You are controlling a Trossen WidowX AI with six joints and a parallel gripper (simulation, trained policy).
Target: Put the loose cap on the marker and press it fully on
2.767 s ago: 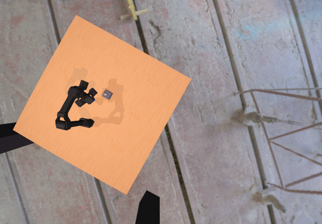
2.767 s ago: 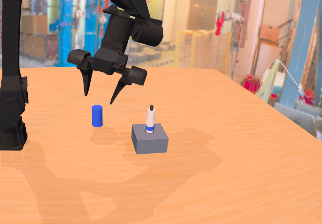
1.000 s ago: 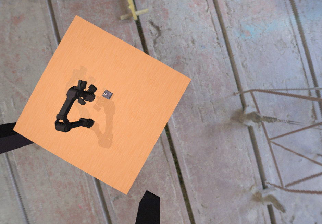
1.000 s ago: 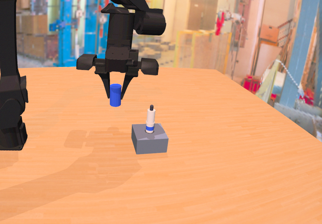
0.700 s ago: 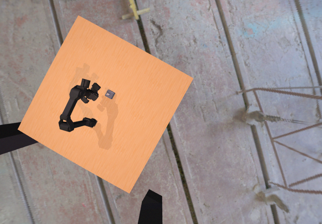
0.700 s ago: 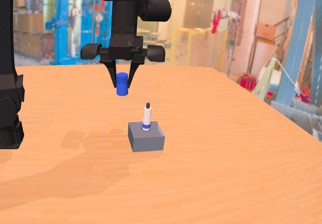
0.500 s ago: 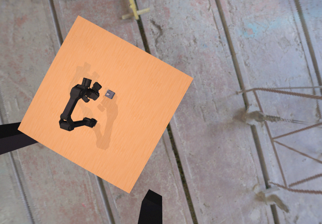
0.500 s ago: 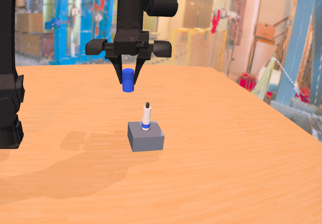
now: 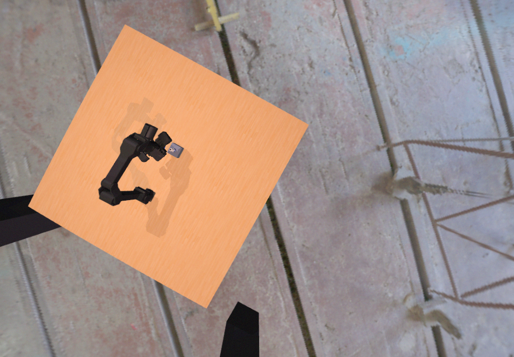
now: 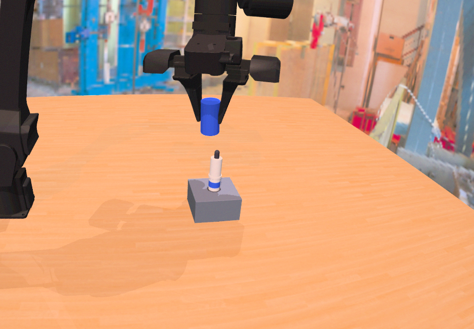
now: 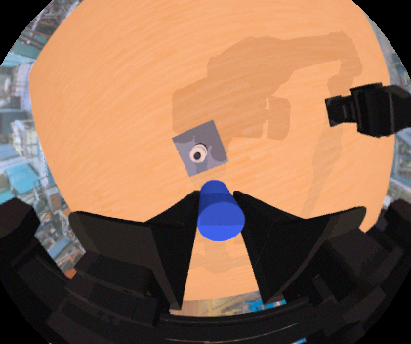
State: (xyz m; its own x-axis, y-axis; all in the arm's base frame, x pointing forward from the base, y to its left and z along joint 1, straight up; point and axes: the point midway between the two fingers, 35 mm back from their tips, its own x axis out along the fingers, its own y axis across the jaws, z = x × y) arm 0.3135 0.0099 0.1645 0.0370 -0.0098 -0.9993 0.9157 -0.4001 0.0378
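My gripper tip is 110 mm above the grey holder block, 30 mm to the left of it and 10 mm short of it. Round my gripper tip: blue cap: 10 mm above.
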